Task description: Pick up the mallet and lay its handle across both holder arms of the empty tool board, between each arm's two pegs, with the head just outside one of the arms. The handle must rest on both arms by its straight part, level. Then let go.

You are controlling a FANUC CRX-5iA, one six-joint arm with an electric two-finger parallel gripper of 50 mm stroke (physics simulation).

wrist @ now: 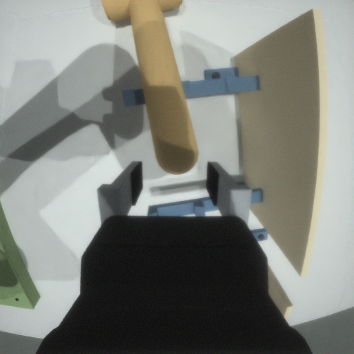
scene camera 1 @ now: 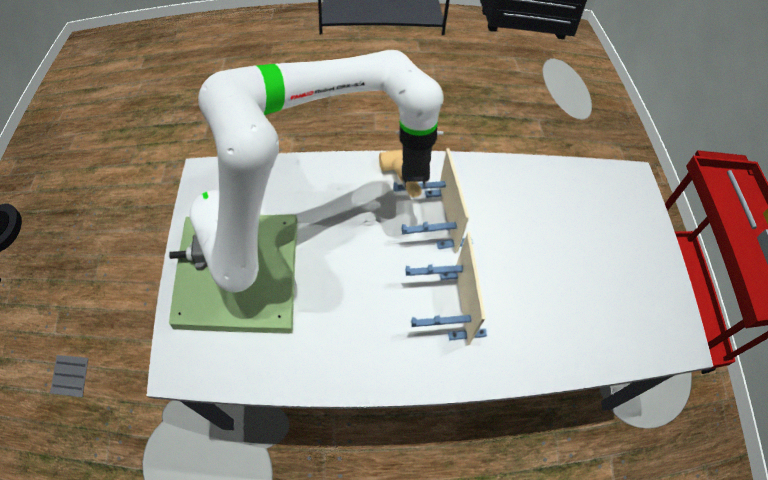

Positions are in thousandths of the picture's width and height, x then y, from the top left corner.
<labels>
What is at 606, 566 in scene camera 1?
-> A tool board.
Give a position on a tool board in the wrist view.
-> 778, 823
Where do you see a tool board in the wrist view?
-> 795, 227
</labels>
